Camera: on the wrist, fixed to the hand. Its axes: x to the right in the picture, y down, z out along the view.
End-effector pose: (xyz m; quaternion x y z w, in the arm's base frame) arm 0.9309 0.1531 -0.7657 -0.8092 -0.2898 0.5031 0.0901
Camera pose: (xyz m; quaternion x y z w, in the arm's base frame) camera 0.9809 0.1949 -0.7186 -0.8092 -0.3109 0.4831 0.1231
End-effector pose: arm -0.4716 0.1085 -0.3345 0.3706 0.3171 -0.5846 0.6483
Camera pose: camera -0.5051 0.1662 -0.3793 0.3796 0.3394 -0.6015 0.6156
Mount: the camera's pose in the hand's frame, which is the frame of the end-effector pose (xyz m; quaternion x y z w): 0.0038 -0.0358 -0.0719 0.0103 0.0238 -0.0355 0.9990
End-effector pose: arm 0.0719 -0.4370 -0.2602 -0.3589 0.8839 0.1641 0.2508
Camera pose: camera 0.0718 -0.4976 -0.2073 -0.3913 0.8780 0.1374 0.2391
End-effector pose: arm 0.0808 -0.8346 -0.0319 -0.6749 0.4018 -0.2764 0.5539
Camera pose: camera 0.0324 -0.8733 0.0193 -0.6762 0.3878 -0.3160 0.5409
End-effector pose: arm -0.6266 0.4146 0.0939 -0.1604 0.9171 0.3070 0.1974
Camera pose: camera -0.6340 0.3417 0.1270 -0.1981 0.9184 0.2864 0.1879
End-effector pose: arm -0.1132 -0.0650 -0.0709 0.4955 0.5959 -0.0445 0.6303
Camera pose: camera -0.1861 -0.0323 -0.0799 0.4814 0.6275 -0.0612 0.6089
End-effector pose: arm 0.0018 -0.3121 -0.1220 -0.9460 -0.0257 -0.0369 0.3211
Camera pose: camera -0.0008 -0.3274 -0.0431 -0.9400 -0.0520 -0.0705 0.3298
